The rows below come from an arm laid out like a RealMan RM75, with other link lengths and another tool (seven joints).
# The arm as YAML. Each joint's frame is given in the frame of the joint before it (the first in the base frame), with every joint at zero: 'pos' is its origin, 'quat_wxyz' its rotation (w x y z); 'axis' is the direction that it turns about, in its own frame. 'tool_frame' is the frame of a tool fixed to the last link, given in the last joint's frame.
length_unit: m
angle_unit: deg
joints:
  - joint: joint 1
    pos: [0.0, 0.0, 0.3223]
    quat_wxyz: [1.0, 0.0, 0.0, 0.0]
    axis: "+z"
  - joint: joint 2
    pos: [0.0, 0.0, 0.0]
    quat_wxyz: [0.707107, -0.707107, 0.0, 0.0]
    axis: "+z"
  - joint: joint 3
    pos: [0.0, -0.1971, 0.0]
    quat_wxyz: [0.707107, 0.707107, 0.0, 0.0]
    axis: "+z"
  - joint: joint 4
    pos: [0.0, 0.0, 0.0]
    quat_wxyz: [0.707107, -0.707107, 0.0, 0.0]
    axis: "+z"
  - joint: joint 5
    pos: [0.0, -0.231, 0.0]
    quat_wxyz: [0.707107, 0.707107, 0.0, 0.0]
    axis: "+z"
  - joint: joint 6
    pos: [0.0, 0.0, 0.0]
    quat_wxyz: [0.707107, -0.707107, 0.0, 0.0]
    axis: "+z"
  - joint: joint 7
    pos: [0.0, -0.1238, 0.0]
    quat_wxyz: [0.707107, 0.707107, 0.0, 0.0]
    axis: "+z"
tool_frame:
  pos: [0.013, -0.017, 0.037]
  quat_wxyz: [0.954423, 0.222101, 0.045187, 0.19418]
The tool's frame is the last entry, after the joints.
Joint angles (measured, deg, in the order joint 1, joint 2, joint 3, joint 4, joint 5, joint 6, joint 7), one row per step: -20.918 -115.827 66.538 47.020 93.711 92.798 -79.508; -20.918 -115.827 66.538 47.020 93.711 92.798 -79.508; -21.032 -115.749 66.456 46.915 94.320 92.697 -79.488; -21.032 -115.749 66.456 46.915 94.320 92.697 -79.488; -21.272 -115.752 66.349 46.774 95.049 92.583 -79.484; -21.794 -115.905 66.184 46.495 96.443 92.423 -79.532; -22.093 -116.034 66.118 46.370 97.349 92.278 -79.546; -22.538 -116.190 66.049 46.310 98.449 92.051 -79.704; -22.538 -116.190 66.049 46.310 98.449 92.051 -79.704; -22.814 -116.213 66.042 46.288 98.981 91.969 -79.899; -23.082 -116.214 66.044 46.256 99.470 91.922 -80.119
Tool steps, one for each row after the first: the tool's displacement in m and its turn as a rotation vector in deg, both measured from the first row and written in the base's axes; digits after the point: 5 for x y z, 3 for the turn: 0.00000 0.00000 0.00000 0.000 0.000 0.000; -0.00143 0.00006 -0.00057 -0.146 0.609 0.021; -0.00143 0.00006 -0.00057 -0.146 0.609 0.021; -0.00228 0.00030 -0.00172 -0.369 1.236 -0.028; -0.00297 0.00053 -0.00480 -0.955 2.279 -0.183; -0.00337 0.00060 -0.00694 -1.309 2.977 -0.306; -0.00326 0.00122 -0.00933 -1.716 3.855 -0.474; -0.00326 0.00122 -0.00933 -1.716 3.855 -0.474; -0.00303 0.00172 -0.01029 -1.980 4.313 -0.542; -0.00282 0.00215 -0.01112 -2.266 4.738 -0.591
